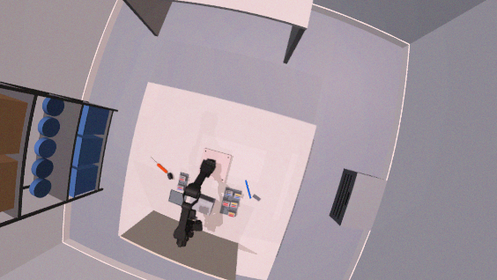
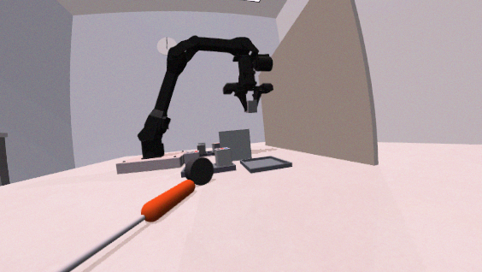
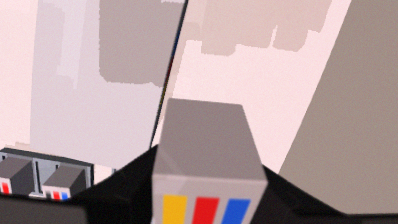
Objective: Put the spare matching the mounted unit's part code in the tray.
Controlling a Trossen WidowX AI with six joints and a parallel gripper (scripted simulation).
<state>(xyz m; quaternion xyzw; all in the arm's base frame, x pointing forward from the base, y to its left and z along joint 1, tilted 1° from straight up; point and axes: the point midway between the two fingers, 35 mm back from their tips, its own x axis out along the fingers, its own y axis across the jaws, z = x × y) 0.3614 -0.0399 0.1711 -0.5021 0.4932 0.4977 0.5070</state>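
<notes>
Right now my gripper tip is 170 mm to the left of the grey tray, 160 mm above it and 50 mm past it. Round my gripper tip: mounted grey unit (120 mm below, 70 mm behind, 30 mm to the left); tan wall panel (160 mm ahead, 60 mm above, 20 mm to the right); spares rack (220 mm to the left, 160 mm below, 110 mm behind).
</notes>
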